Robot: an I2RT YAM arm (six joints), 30 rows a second.
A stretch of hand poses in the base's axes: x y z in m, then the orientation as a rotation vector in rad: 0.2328 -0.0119 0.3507 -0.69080 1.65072 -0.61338; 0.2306 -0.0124 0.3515 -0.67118 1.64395 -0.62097; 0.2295 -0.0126 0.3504 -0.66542 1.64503 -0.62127; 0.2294 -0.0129 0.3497 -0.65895 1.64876 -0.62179; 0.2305 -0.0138 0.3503 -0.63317 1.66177 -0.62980; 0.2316 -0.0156 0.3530 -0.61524 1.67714 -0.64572; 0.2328 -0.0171 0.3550 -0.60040 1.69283 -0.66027; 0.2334 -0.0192 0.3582 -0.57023 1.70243 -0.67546; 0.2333 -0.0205 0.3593 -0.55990 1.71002 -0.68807; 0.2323 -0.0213 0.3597 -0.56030 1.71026 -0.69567; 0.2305 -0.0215 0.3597 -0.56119 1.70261 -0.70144; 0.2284 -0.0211 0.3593 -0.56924 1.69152 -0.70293; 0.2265 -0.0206 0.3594 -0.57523 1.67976 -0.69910; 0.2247 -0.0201 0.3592 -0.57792 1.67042 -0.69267; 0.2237 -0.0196 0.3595 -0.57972 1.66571 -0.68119; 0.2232 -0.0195 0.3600 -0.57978 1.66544 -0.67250; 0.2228 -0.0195 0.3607 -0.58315 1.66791 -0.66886; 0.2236 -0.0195 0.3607 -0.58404 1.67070 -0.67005
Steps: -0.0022 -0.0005 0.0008 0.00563 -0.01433 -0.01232; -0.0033 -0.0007 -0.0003 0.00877 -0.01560 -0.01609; -0.0034 -0.0010 -0.0010 0.01233 -0.01481 -0.02142; -0.0023 -0.0019 -0.0004 0.02239 -0.01385 -0.04523; -0.0012 -0.0037 0.0023 0.02277 -0.00854 -0.06999; 0.0000 -0.0052 0.0043 0.02228 -0.00151 -0.09235; 0.0006 -0.0073 0.0075 0.02948 -0.00531 -0.12131; 0.0005 -0.0086 0.0086 0.02717 -0.00341 -0.13694; -0.0005 -0.0094 0.0090 0.02186 -0.00377 -0.14099; -0.0023 -0.0096 0.0090 0.01705 -0.01081 -0.14078; -0.0044 -0.0092 0.0086 0.01093 -0.01797 -0.13287; -0.0063 -0.0087 0.0087 0.00946 -0.02596 -0.12293; -0.0081 -0.0082 0.0085 0.01171 -0.03272 -0.11431; -0.0091 -0.0077 0.0088 0.01814 -0.03519 -0.10514; -0.0096 -0.0076 0.0093 0.02395 -0.03457 -0.10019; -0.0100 -0.0076 0.0100 0.02467 -0.03079 -0.09722; -0.0092 -0.0076 0.0100 0.02354 -0.02810 -0.09844
